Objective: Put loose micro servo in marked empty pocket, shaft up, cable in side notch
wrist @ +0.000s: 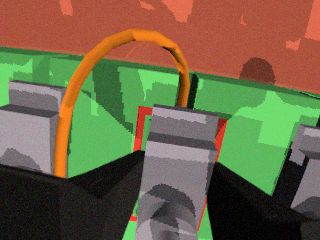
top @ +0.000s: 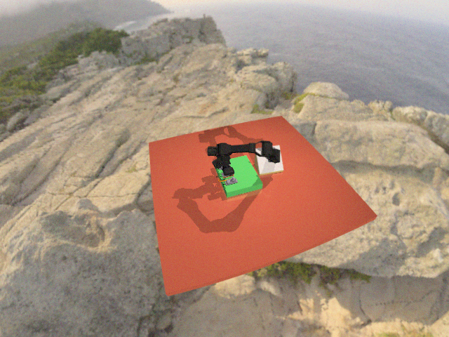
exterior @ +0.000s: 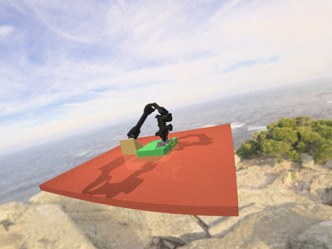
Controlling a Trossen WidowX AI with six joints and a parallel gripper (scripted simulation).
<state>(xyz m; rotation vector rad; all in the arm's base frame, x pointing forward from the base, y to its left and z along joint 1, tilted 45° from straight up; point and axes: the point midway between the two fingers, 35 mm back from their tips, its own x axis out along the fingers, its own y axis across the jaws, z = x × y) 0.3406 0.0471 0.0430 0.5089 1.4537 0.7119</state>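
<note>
My gripper tip is 12 cm past the green deck, 1 cm to the left of it and 4 cm above it.
</note>
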